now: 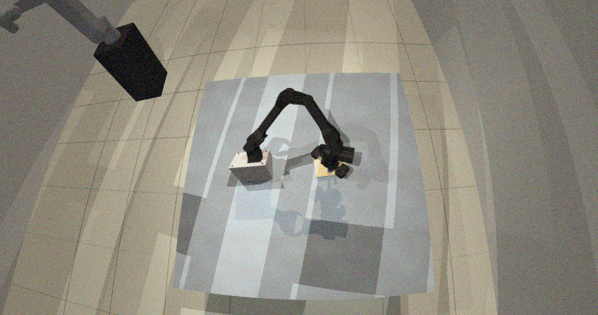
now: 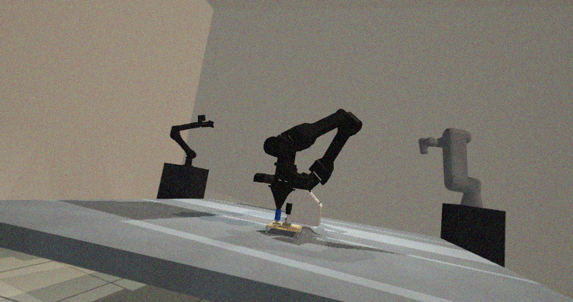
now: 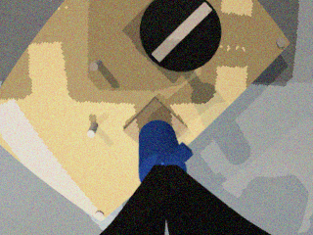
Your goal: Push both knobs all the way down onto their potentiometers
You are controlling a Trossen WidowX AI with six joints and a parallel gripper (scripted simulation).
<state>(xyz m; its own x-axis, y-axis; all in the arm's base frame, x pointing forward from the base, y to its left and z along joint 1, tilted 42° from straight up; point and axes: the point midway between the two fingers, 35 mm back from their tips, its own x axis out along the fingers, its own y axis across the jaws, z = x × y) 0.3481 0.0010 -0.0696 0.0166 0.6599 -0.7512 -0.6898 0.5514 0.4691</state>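
My gripper tip is 10 mm above the blue knob.
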